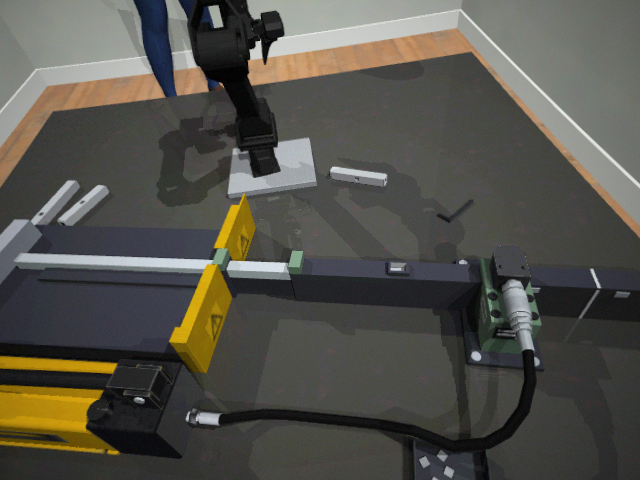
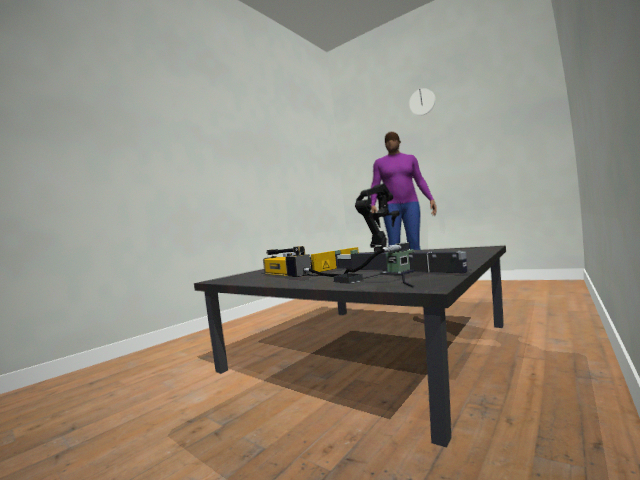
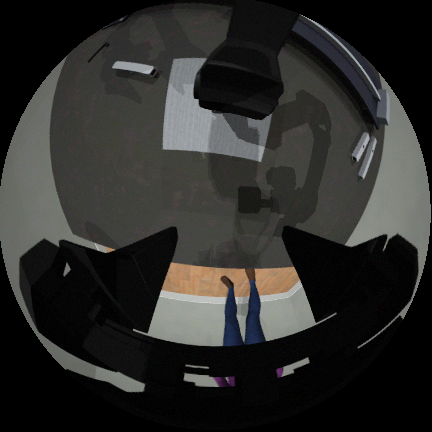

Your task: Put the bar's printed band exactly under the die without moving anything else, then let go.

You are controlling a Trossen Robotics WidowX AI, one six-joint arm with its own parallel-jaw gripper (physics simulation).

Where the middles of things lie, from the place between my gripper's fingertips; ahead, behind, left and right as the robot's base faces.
The yellow and black pump box point(image 1: 136, 406) is 63 cm ahead of my hand, 37 cm to the right of it and 12 cm below it. Round my hand: hydraulic cylinder fitting point(image 1: 509, 270) (71 cm ahead, 25 cm to the left, 8 cm below).
